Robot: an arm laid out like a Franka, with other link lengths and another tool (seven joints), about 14 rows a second.
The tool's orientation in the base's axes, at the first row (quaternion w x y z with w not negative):
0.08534 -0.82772 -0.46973 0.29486
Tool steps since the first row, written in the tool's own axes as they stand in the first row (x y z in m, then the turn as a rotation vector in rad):
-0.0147 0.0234 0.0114 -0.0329 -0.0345 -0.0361
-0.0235 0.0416 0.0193 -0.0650 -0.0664 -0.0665
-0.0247 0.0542 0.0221 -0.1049 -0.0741 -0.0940
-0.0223 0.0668 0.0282 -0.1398 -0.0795 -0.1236
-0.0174 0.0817 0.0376 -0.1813 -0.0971 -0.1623
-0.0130 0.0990 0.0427 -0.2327 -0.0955 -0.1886
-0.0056 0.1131 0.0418 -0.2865 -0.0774 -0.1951
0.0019 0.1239 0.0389 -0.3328 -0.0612 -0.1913
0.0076 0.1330 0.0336 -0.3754 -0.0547 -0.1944
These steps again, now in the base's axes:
0.0049 -0.0265 -0.0130 -0.0172 -0.0036 0.0571
0.0102 -0.0447 -0.0235 -0.0355 -0.0087 0.1083
0.0174 -0.0529 -0.0305 -0.0408 -0.0338 0.1501
0.0240 -0.0586 -0.0417 -0.0414 -0.0557 0.1906
0.0314 -0.0640 -0.0576 -0.0482 -0.0752 0.2463
0.0427 -0.0704 -0.0708 -0.0518 -0.1151 0.2879
0.0563 -0.0719 -0.0789 -0.0557 -0.1686 0.3076
0.0687 -0.0711 -0.0842 -0.0639 -0.2163 0.3166
0.0806 -0.0706 -0.0860 -0.0738 -0.2547 0.3338

